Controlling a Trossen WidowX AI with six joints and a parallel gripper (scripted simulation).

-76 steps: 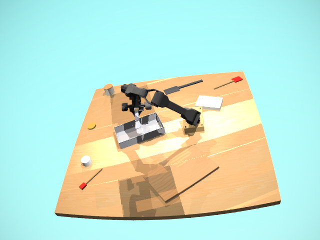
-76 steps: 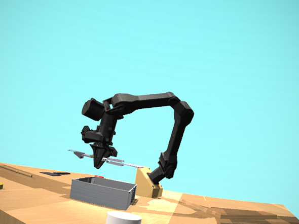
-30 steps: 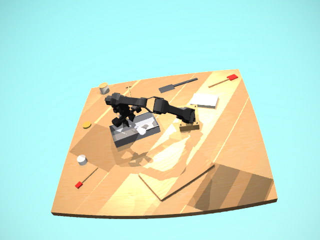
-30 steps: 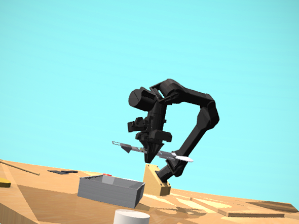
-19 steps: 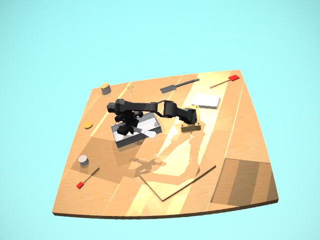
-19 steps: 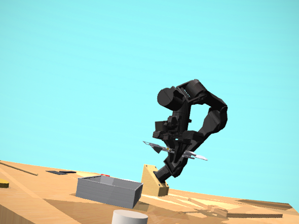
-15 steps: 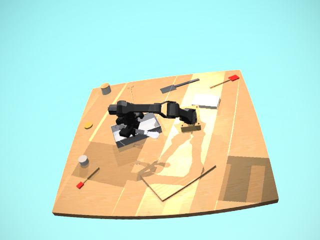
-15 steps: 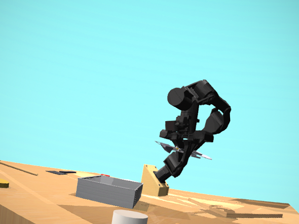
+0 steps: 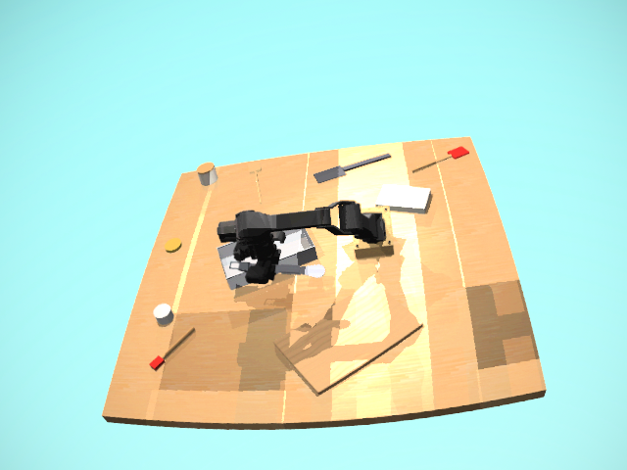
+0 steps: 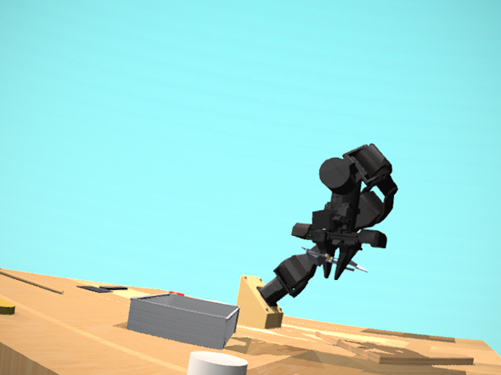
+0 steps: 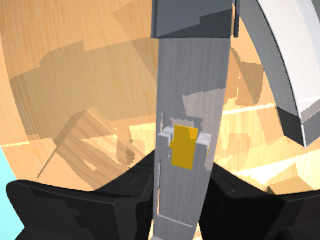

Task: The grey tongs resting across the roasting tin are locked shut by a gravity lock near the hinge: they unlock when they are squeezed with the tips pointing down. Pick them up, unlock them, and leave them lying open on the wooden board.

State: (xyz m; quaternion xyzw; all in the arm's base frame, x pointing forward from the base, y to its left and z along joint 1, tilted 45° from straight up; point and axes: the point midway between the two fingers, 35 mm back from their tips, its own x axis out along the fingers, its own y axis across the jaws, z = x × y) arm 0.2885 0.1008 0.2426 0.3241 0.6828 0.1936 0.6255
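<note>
Now: the yellow lock piece 30 mm ahead of my gripper tip and 40 mm above it. From my gripper tip the other things lie so: roasting tin 80 mm ahead, 240 mm to the right, 120 mm below; white cylinder 410 mm ahead, 130 mm below; wooden board 190 mm behind, 120 mm to the left, 140 mm below.
</note>
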